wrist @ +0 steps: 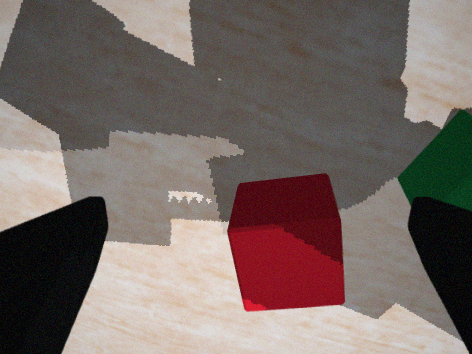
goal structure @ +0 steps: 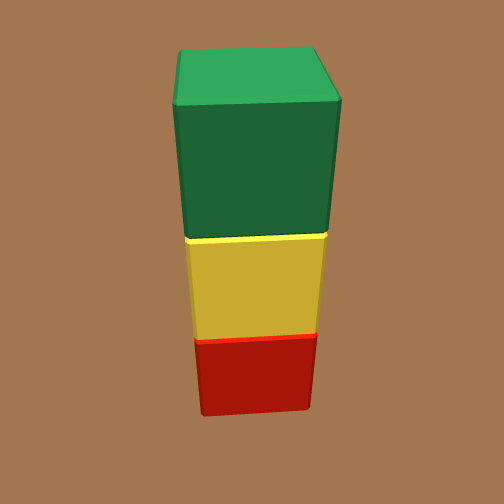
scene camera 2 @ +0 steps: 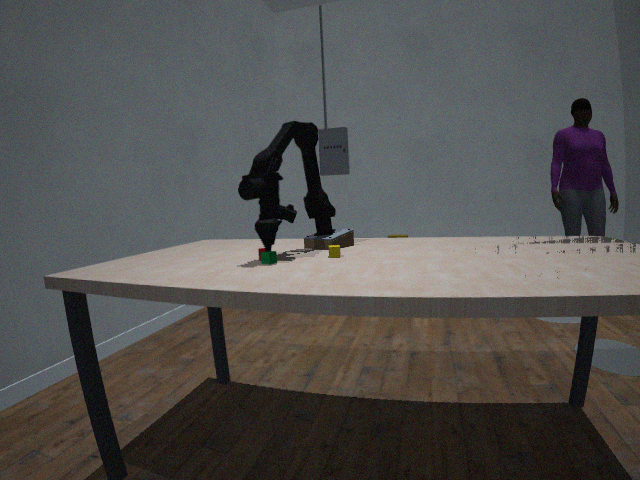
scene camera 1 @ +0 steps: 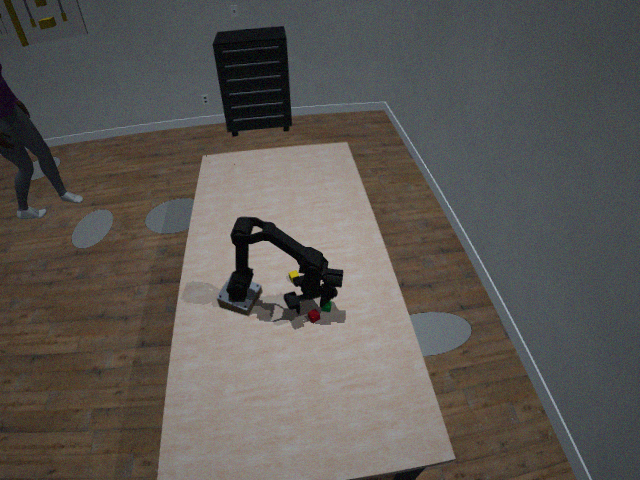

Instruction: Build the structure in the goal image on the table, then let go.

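Seen in the pictures: gripper, fingertip midpoint: [wrist: 261, 212] [scene camera 2: 270, 248] [scene camera 1: 309, 310]; arm's base at its link origin: [scene camera 2: 325, 233] [scene camera 1: 237, 294].
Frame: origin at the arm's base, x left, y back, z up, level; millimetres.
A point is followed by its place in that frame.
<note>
A red cube [scene camera 1: 313, 315] {x -110, y -285, z -16 mm} [scene camera 2: 262, 253] [wrist: 287, 250] {x -93, y -284, z -16 mm} sits on the table. A green cube [scene camera 1: 326, 306] {x -72, y -337, z -18 mm} [scene camera 2: 268, 257] {x -50, y -357, z -30 mm} [wrist: 445, 162] {x -55, y -322, z -32 mm} sits close to it, partly behind the right finger in the wrist view. A yellow cube [scene camera 1: 294, 275] {x 90, y -223, z -16 mm} [scene camera 2: 334, 251] {x 104, y -236, z -30 mm} sits apart from them, nearer the arm's base. My gripper [wrist: 261, 212] {x -84, y -273, z -16 mm} is open and empty. It points down above the red cube, which shows between the two fingers, nearer the right one. In scene camera 1 the arm hides part of the fingers.
The cubes and the arm's base [scene camera 1: 238, 297] {x -29, y -10, z 18 mm} [scene camera 2: 328, 239] {x 39, y -86, z -13 mm} stand on the long pale table [scene camera 1: 305, 403] {x -431, y -236, z -49 mm} [scene camera 2: 413, 273] {x 346, y -432, z -49 mm}. The arm's shadow falls around the red cube. A dark drawer cabinet [scene camera 1: 253, 80] stands beyond the table, and a person [scene camera 1: 31, 144] [scene camera 2: 581, 160] stands off the table.
</note>
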